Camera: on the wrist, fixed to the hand. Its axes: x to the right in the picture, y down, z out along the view.
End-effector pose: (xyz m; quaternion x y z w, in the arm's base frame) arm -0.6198 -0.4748 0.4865 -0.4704 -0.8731 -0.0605 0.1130
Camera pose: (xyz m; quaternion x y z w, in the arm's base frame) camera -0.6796 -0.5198 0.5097 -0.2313 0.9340 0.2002 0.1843
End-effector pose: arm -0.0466 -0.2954 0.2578 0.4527 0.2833 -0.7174 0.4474
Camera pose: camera -0.1046 -0.2440 0.2465 0.0689 -0.5609 0.8237 0.0462
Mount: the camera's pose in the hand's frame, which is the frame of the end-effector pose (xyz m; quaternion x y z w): 0.0014 -0.0747 -0.0236 -0.1789 -0.1583 -0.6751 0.6980
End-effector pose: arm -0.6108 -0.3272 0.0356 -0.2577 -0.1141 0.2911 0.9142
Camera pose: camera -0.5658 -0.3880 0.0560 -0.2203 -0.4504 -0.3936 0.7705
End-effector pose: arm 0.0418 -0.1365 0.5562 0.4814 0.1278 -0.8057 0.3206
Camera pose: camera 0.0099 -0.0680 0.5354 -0.0648 -0.5076 0.8321 0.2138
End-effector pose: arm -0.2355 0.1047 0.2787 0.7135 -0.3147 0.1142 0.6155
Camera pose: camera -0.1851 0.1300 0.2243 0.6184 0.1442 -0.5051 0.5845
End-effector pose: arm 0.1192 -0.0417 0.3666 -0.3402 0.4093 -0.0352 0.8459
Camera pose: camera 0.1196 -0.1123 0.4006 -0.6707 -0.0716 -0.4685 0.5706
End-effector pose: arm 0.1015 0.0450 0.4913 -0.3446 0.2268 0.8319 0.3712
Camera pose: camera 0.1682 0.0771 0.4656 -0.3284 -0.2819 0.4252 0.7949
